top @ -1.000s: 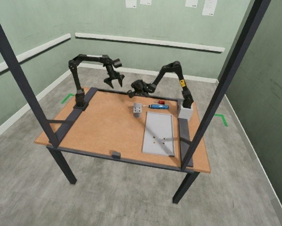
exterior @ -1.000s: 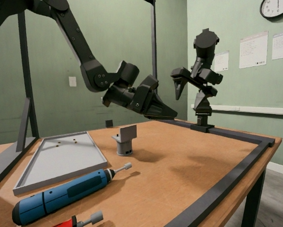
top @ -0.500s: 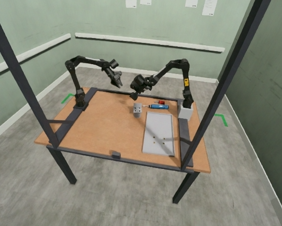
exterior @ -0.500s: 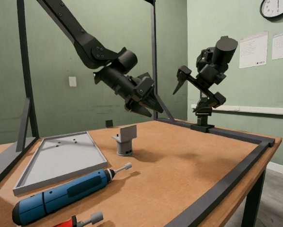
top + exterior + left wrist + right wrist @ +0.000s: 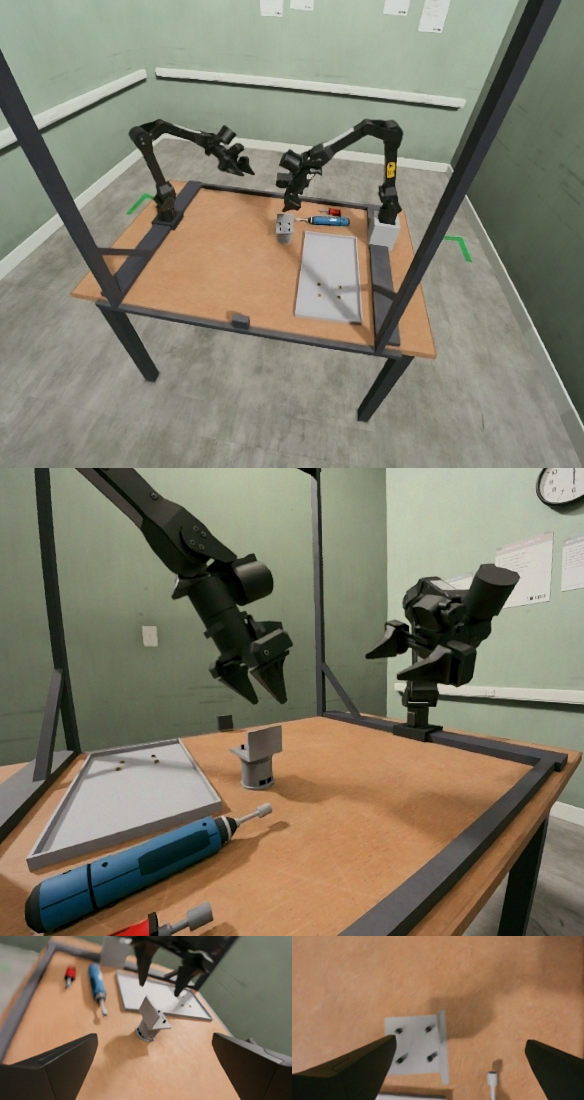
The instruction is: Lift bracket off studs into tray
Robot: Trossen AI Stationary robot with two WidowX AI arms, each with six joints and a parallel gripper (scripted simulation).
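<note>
Now: the grey L-shaped bracket 11 cm below my right hand, 3 cm behind it and 1 cm to the left of it. Also, from my right hand: red tool: 20 cm to the right, 17 cm below, 17 cm ahead; then grey joint module: 15 cm below, 4 cm behind, 1 cm to the left; then grey tray: 20 cm behind, 18 cm to the right, 18 cm below.
</note>
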